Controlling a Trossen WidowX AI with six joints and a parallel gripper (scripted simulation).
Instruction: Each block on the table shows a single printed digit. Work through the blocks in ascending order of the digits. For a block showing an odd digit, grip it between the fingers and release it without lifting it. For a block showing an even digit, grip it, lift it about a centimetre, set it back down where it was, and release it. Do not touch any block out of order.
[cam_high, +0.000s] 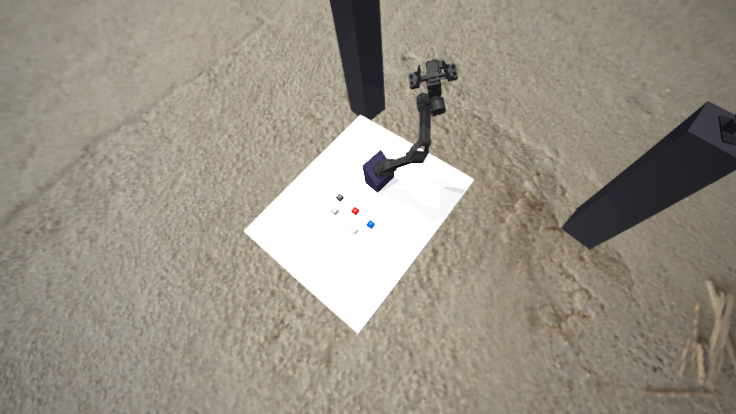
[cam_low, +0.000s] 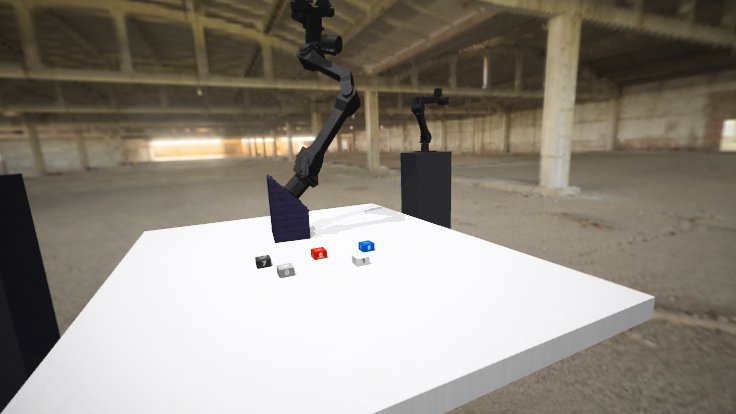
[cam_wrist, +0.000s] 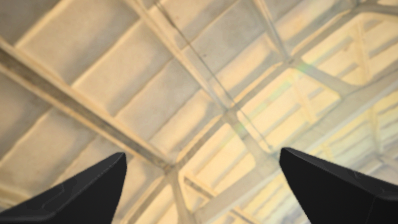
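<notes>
The grey block lies 810 mm below my gripper tip, 510 mm ahead of it and 200 mm to the right of it. The rest, counted from my gripper tip: blue block 810 mm below, 420 mm ahead, 20 mm to the left; then black block 810 mm below, 430 mm ahead, 240 mm to the right; then red block 810 mm below, 420 mm ahead, 110 mm to the right.
</notes>
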